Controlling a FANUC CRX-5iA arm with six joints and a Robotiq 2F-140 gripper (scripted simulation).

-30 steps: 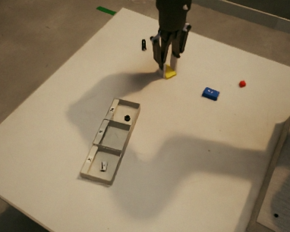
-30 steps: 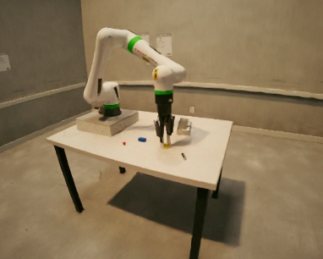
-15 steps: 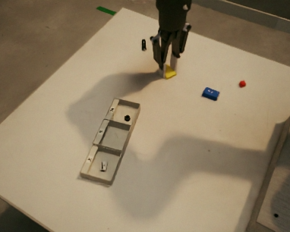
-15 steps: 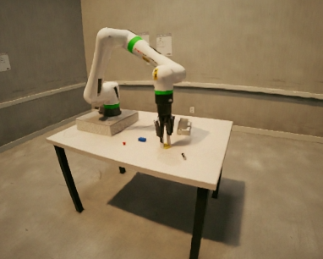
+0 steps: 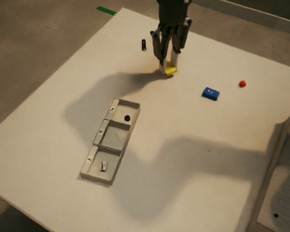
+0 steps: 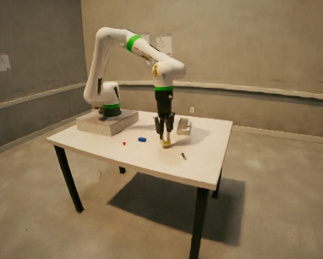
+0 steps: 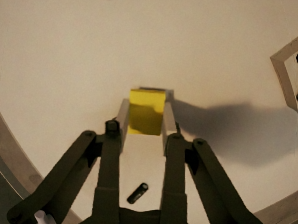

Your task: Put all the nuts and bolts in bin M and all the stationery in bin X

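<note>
The grey item is 390 mm to the left of my hand, 60 mm behind it and 40 mm below it. From my hand the other things lie so: yellow pad (30 mm below); then small red piece (220 mm behind, 90 mm to the right, 40 mm below); then black nut (230 mm to the left, 40 mm below, 10 mm behind).
</note>
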